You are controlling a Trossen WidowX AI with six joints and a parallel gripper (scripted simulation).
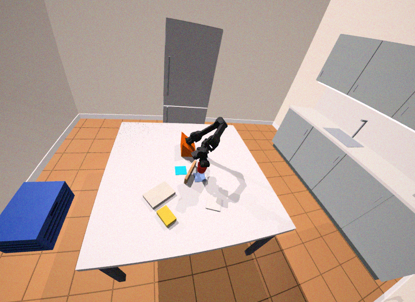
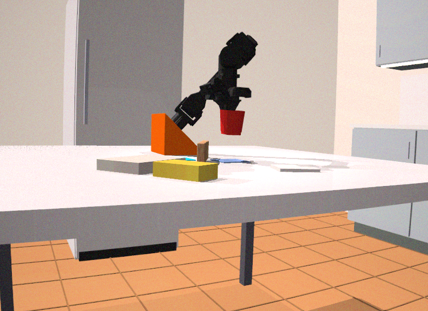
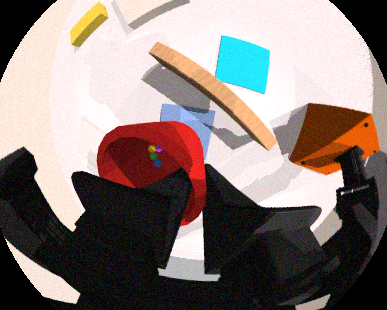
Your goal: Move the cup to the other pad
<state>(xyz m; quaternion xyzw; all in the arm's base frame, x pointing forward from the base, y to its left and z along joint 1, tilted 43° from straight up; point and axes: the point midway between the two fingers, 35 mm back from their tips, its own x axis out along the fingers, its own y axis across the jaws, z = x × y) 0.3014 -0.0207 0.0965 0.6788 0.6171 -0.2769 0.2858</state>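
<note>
Now: gripper tip 50 mm past the cyan pad, 140 mm to the left of it and 120 mm above it. Round my gripper tip: light blue pad 30 mm ahead, 120 mm below; then wooden bar 10 mm behind, 70 mm to the right, 100 mm below; then cup 30 mm ahead.
</note>
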